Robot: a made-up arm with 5 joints.
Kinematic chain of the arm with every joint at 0, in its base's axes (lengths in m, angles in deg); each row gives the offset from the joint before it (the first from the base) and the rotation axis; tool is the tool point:
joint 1: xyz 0 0 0.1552 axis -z
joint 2: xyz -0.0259 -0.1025 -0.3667 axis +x
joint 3: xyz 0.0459 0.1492 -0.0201 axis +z
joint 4: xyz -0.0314 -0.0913 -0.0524 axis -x
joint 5: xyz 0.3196 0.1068 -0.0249 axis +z
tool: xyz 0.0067 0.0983 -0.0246
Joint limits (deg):
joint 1: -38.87..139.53
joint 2: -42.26..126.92
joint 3: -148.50..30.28
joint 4: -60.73..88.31
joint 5: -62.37..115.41
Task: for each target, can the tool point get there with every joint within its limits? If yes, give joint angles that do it. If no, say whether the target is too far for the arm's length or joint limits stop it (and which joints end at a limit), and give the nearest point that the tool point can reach.
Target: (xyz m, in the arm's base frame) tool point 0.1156 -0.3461 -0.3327
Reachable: yes | joints 72.15 14.59 -27.52 6.78 -28.72
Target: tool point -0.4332 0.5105 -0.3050
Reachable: no: joint limits stop it (at a limit: joint 2, joint 4) | nearest point -0.2852 0.3361 -0.3000 | short by 0.229 m
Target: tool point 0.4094 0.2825 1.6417
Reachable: no: too far | nearest point 0.2734 0.1080 0.2126 | short by 1.446 m
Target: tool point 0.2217 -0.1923 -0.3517
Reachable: yes | joints 68.70 46.60 1.36 75.80 34.81
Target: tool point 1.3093 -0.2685 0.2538
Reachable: no: too far | nearest point 0.4709 -0.0966 0.0555 | short by 0.879 m
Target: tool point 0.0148 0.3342 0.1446
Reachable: no: joint limits stop it (at a limit: joint 1, joint 3) | nearest point 0.0641 0.3025 0.0886 | short by 0.081 m
